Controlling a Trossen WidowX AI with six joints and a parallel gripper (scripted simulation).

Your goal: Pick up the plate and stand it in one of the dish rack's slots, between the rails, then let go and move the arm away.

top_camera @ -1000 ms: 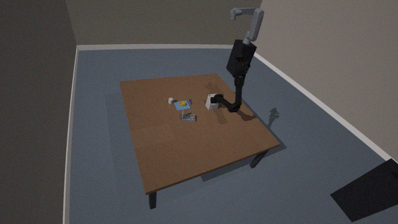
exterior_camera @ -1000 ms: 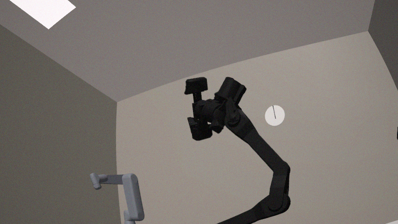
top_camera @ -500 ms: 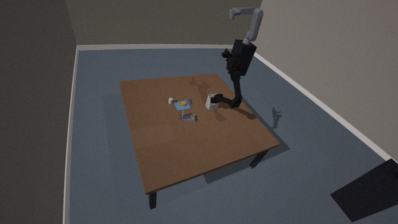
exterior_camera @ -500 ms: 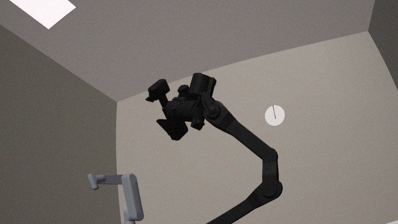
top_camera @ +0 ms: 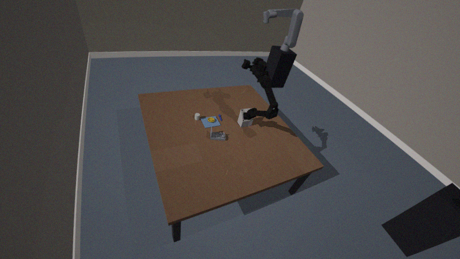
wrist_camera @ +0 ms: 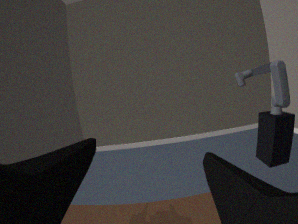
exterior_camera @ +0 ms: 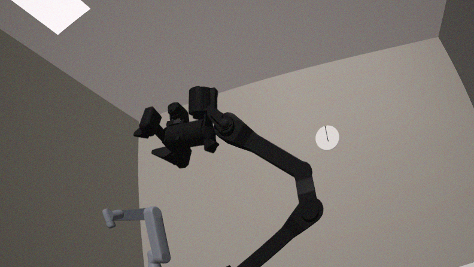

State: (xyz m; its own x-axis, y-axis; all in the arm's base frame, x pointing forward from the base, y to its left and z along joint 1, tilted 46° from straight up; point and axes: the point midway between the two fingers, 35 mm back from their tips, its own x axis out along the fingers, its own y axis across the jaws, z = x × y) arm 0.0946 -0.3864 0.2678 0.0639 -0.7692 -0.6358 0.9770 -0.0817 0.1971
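My gripper tip is now 240 mm short of the yellow plate, 30 mm to the right of it and 560 mm above it. From my gripper tip the other things lie so: blue mat 240 mm ahead, 40 mm to the left, 570 mm below; then grey wire dish rack 240 mm ahead, 230 mm to the left, 550 mm below; then blue spoon 130 mm ahead, 20 mm to the right, 570 mm below.
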